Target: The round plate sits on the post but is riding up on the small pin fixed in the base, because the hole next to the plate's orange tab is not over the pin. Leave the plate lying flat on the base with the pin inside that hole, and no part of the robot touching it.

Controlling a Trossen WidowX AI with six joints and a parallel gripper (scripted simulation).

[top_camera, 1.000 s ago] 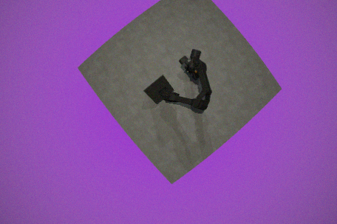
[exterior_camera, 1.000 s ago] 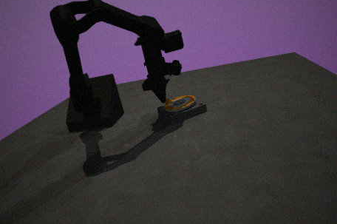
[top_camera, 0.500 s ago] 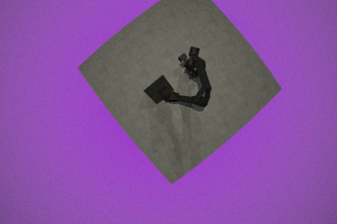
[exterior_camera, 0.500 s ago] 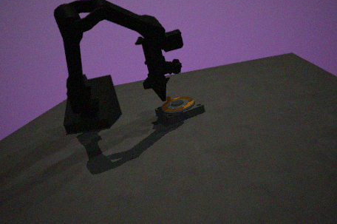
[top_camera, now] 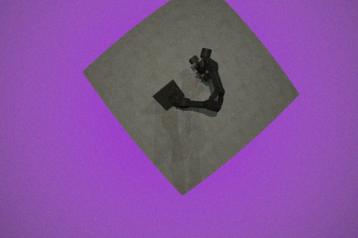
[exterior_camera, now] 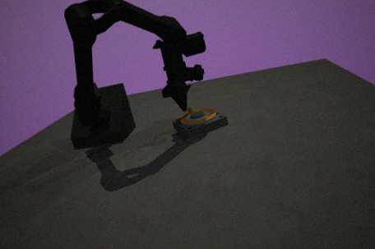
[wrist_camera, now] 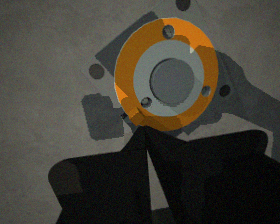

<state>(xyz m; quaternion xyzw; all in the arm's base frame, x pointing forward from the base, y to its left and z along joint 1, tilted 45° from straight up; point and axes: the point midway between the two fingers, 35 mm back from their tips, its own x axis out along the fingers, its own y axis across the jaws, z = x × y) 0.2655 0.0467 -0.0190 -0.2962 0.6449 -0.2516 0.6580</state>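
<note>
My gripper tip is now 40 mm short of the grey square base, 30 mm to the left of it and 20 mm above it.
</note>
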